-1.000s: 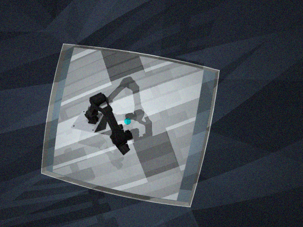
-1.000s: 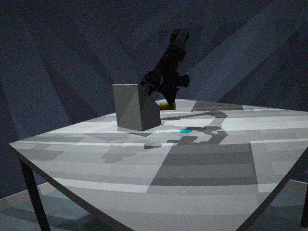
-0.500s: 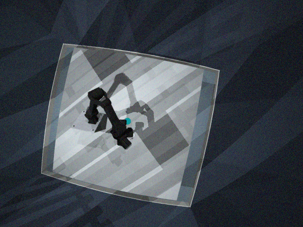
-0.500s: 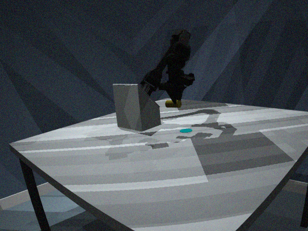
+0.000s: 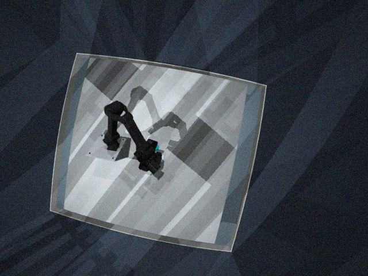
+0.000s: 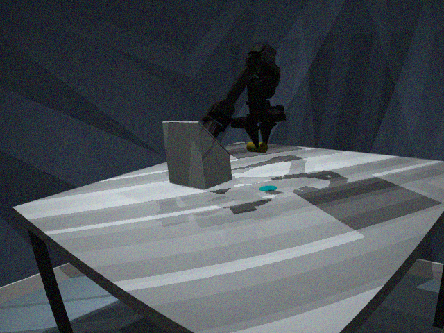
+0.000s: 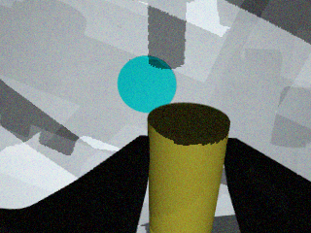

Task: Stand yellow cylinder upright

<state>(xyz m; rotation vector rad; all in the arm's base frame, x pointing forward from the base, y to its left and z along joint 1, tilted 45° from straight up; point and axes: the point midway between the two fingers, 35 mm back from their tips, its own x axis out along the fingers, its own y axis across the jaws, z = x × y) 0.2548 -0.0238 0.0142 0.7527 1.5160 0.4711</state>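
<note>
The cyan circle lies 10 mm behind my gripper tip, 30 mm to the left of it and 150 mm below it. The rest, counted from my gripper tip: yellow tall cylinder 20 mm behind.
</note>
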